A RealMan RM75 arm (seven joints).
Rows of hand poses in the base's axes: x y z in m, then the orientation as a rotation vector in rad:
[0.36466, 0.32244, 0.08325, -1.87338, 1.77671, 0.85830]
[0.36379, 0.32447, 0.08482, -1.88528, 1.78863, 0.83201]
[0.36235, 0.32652, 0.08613, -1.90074, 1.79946, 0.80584]
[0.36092, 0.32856, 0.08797, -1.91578, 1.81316, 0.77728]
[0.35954, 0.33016, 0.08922, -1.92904, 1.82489, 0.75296]
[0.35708, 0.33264, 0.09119, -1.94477, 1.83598, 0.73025]
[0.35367, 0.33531, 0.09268, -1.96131, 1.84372, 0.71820]
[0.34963, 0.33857, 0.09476, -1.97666, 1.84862, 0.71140]
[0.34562, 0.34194, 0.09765, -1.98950, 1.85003, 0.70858]
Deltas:
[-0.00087, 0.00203, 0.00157, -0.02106, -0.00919, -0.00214]
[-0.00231, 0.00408, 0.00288, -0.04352, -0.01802, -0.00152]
[-0.00374, 0.00612, 0.00472, -0.06829, -0.02668, -0.00246]
[-0.00512, 0.00772, 0.00597, -0.08978, -0.03368, -0.00289]
[-0.00758, 0.01020, 0.00794, -0.11184, -0.03932, -0.00108]
[-0.01099, 0.01287, 0.00943, -0.12914, -0.03969, 0.00465]
[-0.01503, 0.01613, 0.01151, -0.14250, -0.03840, 0.01160]
[-0.01904, 0.01950, 0.01440, -0.15122, -0.03691, 0.01882]

